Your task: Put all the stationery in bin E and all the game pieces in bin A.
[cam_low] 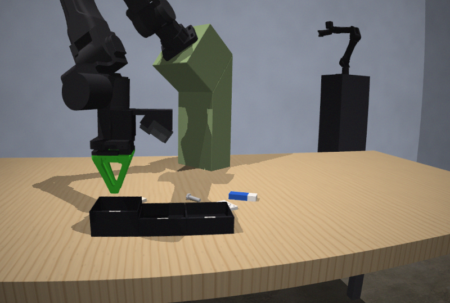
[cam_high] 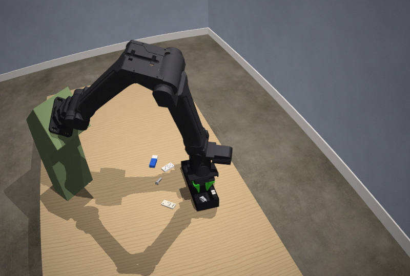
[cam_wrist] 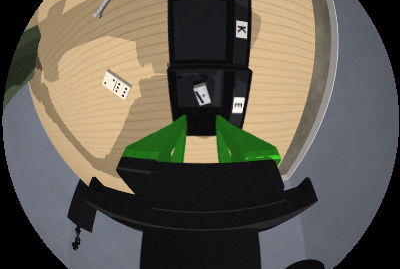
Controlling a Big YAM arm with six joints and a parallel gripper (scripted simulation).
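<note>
Now: hand 90 mm past the blue-and-white eraser, 290 mm to the right of it and 70 mm above it. From my hand the other things lie so: grey bolt (120 mm behind, 170 mm to the left, 70 mm below); white domino (120 mm behind, 40 mm to the left, 70 mm below); joined black bins (20 mm ahead, 80 mm to the left, 50 mm below).
</note>
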